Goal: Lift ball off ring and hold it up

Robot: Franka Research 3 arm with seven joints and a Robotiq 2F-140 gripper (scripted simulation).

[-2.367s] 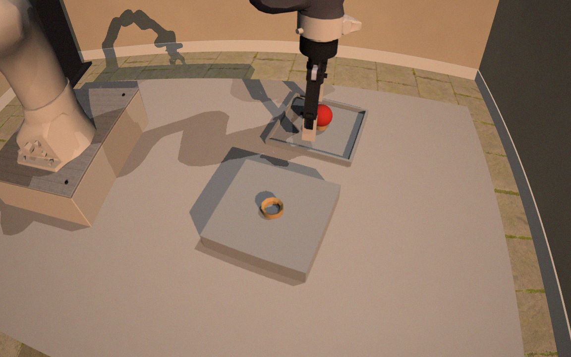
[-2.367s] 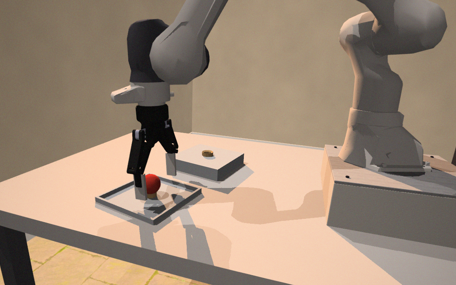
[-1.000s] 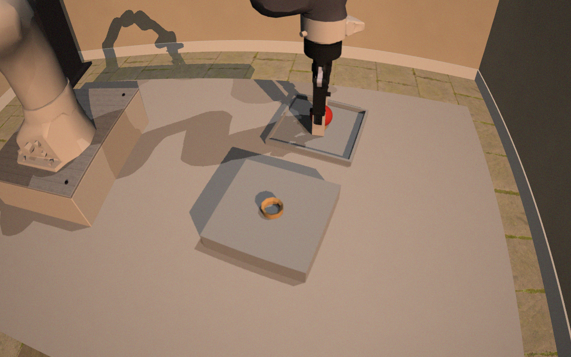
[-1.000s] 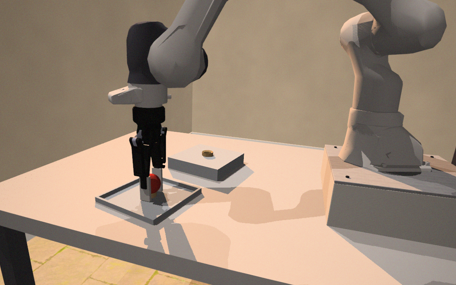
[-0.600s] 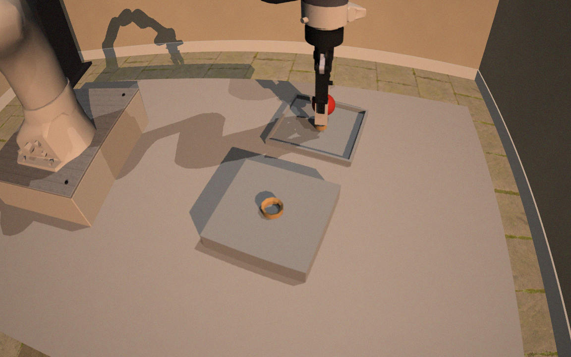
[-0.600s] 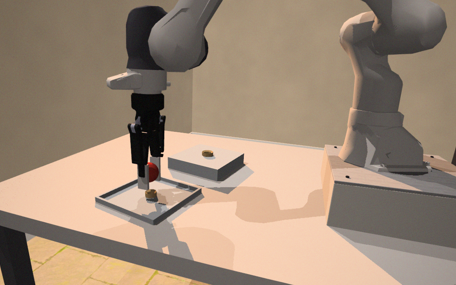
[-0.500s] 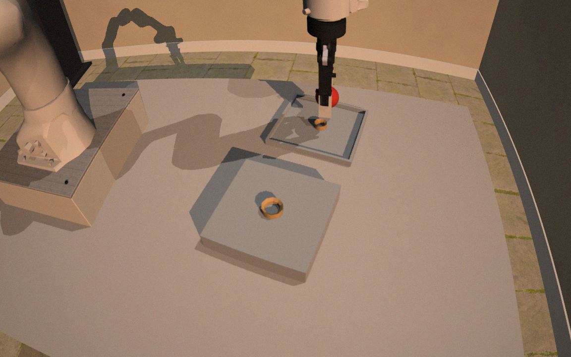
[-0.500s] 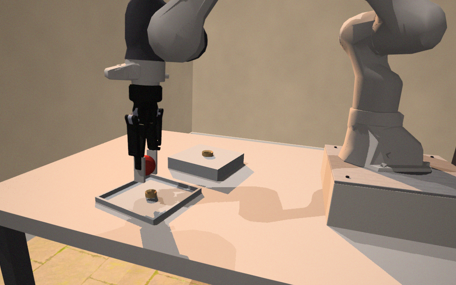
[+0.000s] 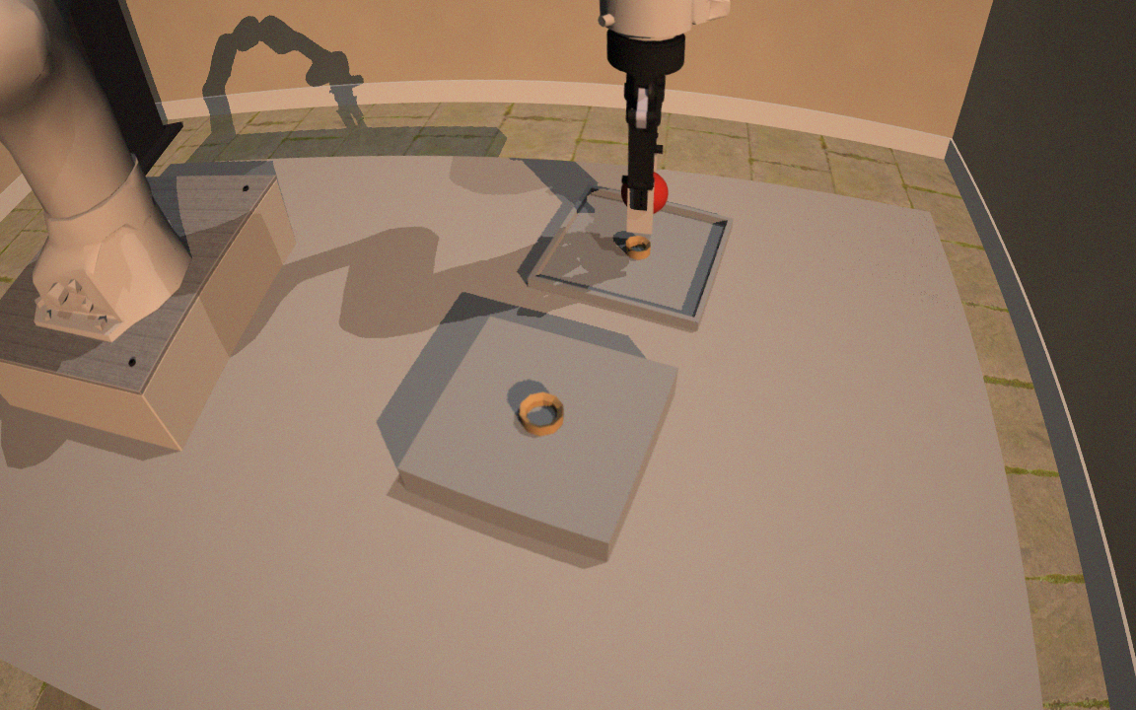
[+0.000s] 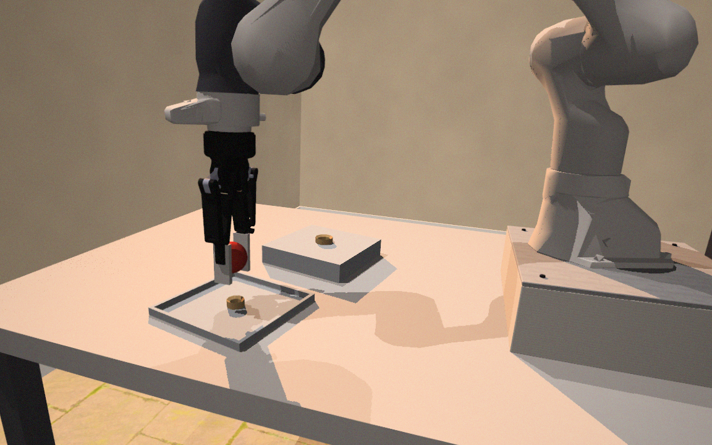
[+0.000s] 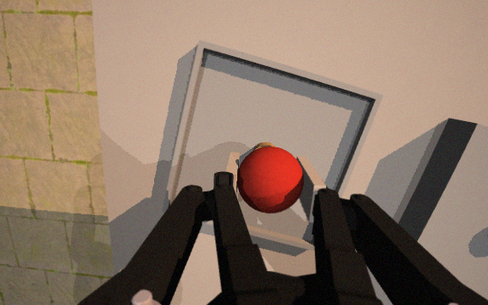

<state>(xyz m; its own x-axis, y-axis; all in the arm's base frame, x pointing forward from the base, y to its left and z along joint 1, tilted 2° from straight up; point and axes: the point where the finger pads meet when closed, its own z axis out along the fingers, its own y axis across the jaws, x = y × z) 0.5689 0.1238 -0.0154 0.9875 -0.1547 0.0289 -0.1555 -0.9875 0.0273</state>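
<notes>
Right now my hand is right at the red ball. The rest, counted from my hand: tray 8 cm below; grey stand 10 cm behind, 26 cm to the right, 6 cm below.
</notes>
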